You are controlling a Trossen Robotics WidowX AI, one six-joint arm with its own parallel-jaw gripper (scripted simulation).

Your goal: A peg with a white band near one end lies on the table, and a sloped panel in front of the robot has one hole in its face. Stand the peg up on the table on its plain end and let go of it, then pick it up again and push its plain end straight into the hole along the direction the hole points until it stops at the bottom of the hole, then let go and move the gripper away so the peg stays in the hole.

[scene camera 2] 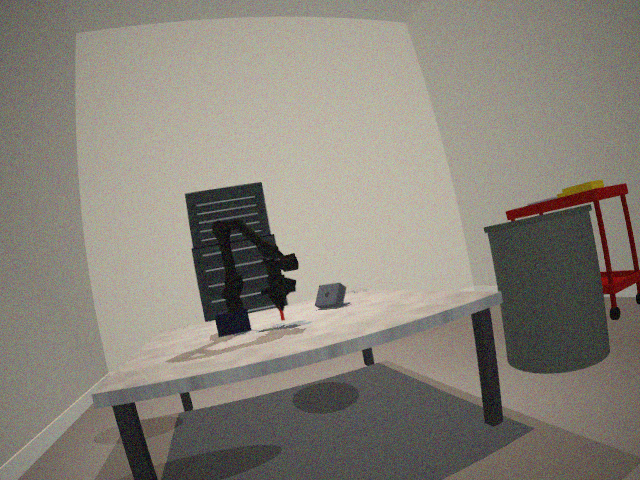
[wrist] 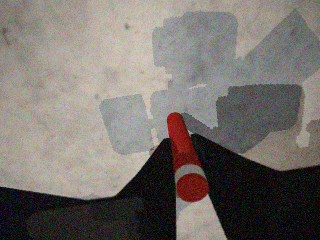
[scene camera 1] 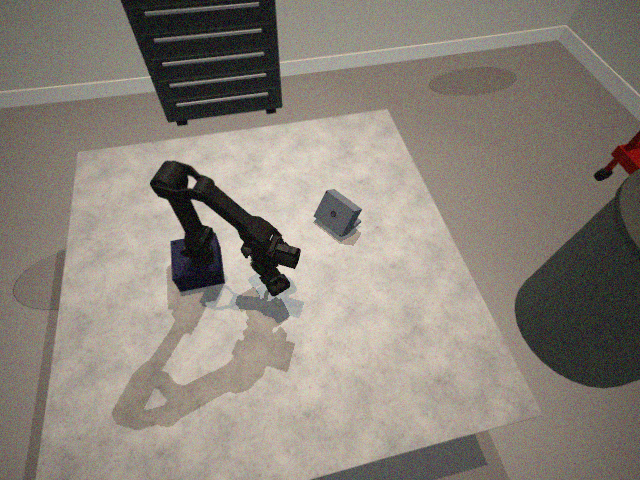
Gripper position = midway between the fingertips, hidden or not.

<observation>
My gripper (scene camera 1: 267,279) carries a red peg (wrist: 191,184).
</observation>
